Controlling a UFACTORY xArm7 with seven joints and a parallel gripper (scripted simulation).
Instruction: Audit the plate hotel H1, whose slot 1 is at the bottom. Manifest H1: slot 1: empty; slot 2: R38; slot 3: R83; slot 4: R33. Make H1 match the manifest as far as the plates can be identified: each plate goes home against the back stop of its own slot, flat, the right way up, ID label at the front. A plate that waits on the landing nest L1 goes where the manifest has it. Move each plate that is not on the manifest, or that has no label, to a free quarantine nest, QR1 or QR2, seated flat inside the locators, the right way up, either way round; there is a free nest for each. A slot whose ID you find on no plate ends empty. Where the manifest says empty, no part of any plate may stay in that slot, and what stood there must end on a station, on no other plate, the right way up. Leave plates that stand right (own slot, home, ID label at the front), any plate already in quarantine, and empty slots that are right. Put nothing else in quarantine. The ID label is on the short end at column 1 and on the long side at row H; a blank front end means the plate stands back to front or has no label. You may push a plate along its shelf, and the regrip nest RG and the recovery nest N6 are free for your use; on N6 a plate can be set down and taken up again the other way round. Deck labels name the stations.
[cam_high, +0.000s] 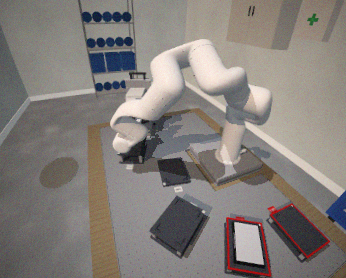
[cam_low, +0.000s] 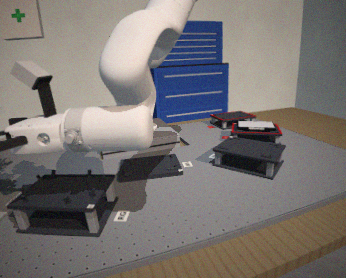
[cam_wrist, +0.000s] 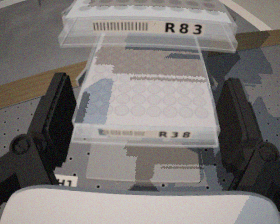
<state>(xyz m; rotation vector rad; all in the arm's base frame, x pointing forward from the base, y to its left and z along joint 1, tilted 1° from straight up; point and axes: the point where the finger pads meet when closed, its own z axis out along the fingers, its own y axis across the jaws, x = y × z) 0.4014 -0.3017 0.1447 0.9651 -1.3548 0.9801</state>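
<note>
The white well plate is 50 mm to the right of my hand, 20 mm below it and 20 mm behind it. The rest, counted from my hand: deck label H1 (180 mm below, 90 mm ahead, 50 mm to the right); raised regrip nest RG (120 mm below, 100 mm to the left, 30 mm ahead); plate labelled R83 (70 mm to the right, 40 mm above, 20 mm behind).
</note>
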